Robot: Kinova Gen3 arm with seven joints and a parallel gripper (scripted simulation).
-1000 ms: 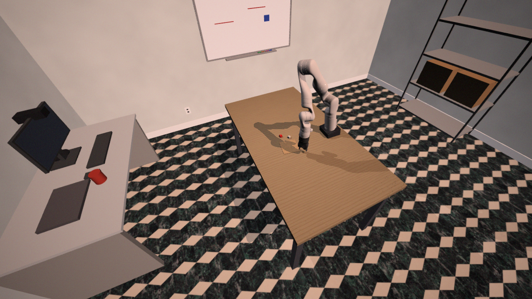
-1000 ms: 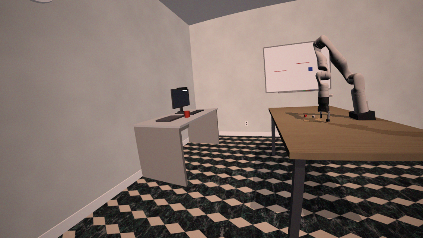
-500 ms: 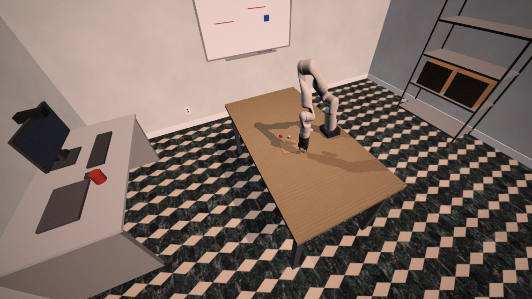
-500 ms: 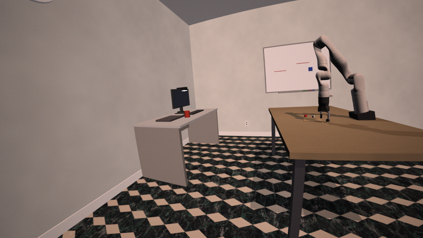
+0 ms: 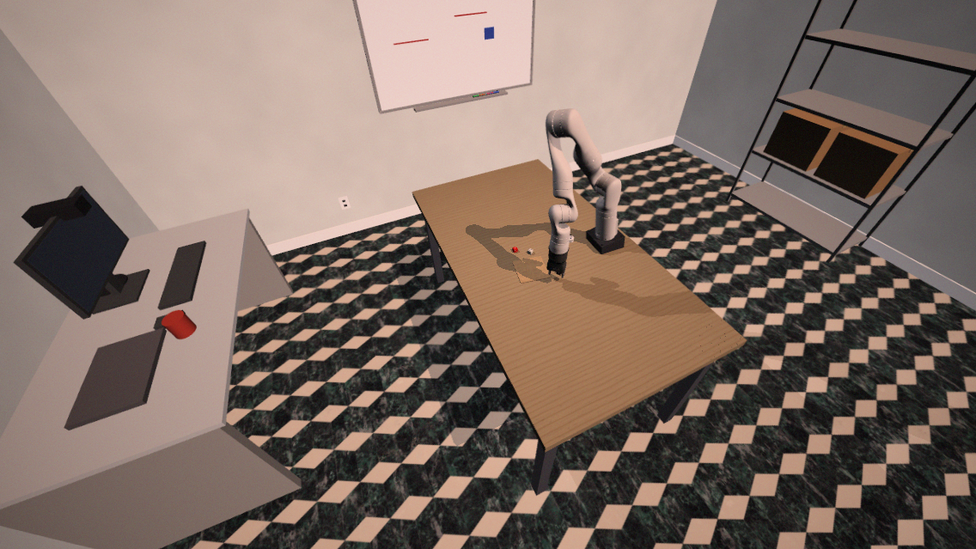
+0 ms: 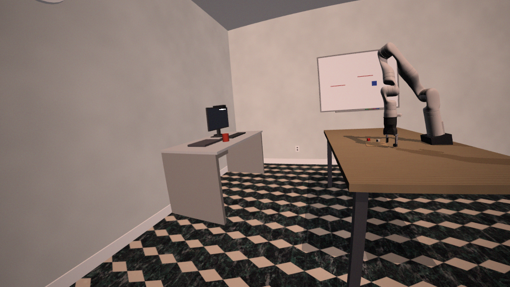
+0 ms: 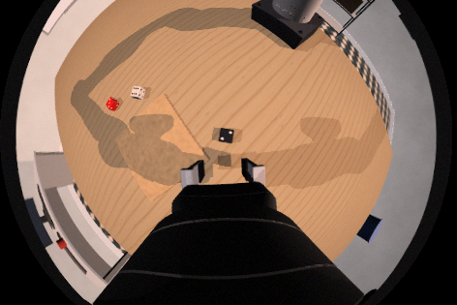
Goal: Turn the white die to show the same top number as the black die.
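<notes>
Now: the black die 30 mm behind my hand, 30 mm to the right of it and 40 mm below it. The rest, counted from my hand: white die 30 mm ahead, 200 mm to the right, 40 mm below; then red die 90 mm ahead, 240 mm to the right, 40 mm below; then tan mat 70 mm ahead, 100 mm to the right, 50 mm below.
</notes>
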